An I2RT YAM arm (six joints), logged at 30 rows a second.
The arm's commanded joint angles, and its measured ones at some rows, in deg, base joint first. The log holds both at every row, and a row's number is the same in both.
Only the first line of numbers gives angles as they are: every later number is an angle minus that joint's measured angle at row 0.
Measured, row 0: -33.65 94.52 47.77 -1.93 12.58 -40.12
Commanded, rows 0 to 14: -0.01 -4.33 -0.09 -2.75 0.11 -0.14; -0.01 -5.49 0.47 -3.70 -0.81 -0.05; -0.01 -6.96 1.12 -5.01 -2.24 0.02; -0.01 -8.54 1.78 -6.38 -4.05 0.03; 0.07 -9.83 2.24 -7.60 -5.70 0.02; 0.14 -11.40 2.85 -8.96 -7.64 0.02; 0.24 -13.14 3.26 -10.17 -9.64 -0.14; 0.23 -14.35 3.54 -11.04 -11.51 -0.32; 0.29 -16.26 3.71 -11.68 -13.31 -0.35; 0.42 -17.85 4.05 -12.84 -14.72 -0.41; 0.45 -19.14 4.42 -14.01 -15.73 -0.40; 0.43 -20.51 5.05 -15.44 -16.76 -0.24; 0.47 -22.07 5.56 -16.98 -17.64 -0.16; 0.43 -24.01 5.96 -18.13 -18.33 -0.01; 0.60 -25.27 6.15 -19.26 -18.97 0.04
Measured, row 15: 0.04 -22.16 4.98 -12.79 -13.84 0.00
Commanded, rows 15 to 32: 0.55 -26.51 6.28 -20.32 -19.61 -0.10; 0.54 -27.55 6.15 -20.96 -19.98 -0.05; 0.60 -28.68 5.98 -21.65 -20.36 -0.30; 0.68 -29.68 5.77 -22.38 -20.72 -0.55; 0.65 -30.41 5.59 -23.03 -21.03 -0.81; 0.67 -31.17 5.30 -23.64 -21.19 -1.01; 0.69 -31.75 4.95 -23.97 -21.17 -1.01; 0.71 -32.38 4.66 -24.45 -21.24 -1.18; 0.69 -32.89 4.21 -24.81 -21.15 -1.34; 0.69 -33.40 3.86 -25.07 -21.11 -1.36; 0.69 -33.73 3.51 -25.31 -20.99 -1.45; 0.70 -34.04 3.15 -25.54 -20.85 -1.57; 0.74 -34.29 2.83 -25.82 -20.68 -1.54; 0.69 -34.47 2.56 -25.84 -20.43 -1.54; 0.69 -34.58 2.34 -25.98 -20.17 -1.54; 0.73 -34.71 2.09 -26.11 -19.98 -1.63; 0.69 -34.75 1.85 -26.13 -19.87 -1.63; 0.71 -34.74 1.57 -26.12 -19.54 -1.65
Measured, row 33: 0.37 -34.10 3.12 -24.03 -19.69 -1.31
